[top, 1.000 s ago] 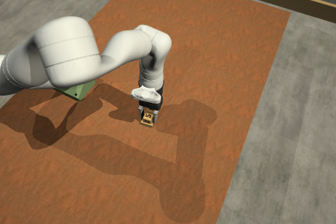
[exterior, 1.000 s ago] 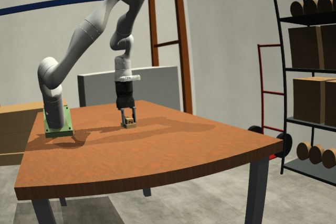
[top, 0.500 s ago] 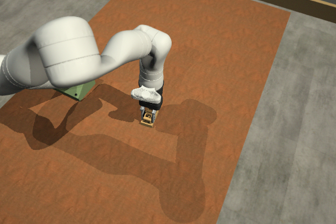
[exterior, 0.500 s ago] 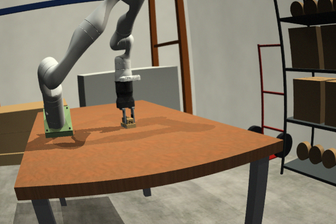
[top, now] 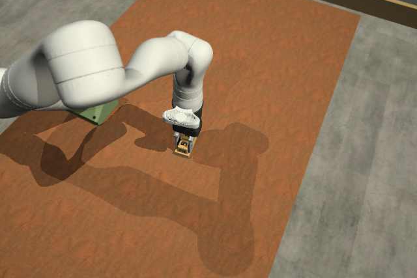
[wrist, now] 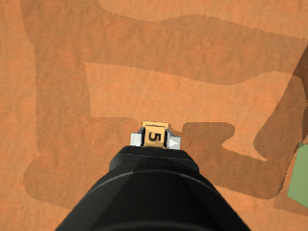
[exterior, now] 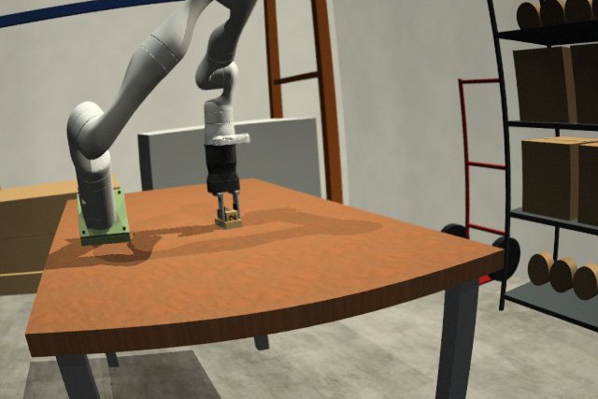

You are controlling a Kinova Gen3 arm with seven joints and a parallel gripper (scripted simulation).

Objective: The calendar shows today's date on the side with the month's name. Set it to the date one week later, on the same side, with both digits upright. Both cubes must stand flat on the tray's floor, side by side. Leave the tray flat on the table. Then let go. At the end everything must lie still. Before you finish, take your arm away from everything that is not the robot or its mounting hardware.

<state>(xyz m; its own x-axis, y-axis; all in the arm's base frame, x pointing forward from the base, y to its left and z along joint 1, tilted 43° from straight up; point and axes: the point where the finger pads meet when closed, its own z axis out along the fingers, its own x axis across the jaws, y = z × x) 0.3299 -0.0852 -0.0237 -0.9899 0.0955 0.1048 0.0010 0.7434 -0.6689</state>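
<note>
My gripper is now 30 mm above the wooden calendar tray and 20 mm to the right of it.
</note>
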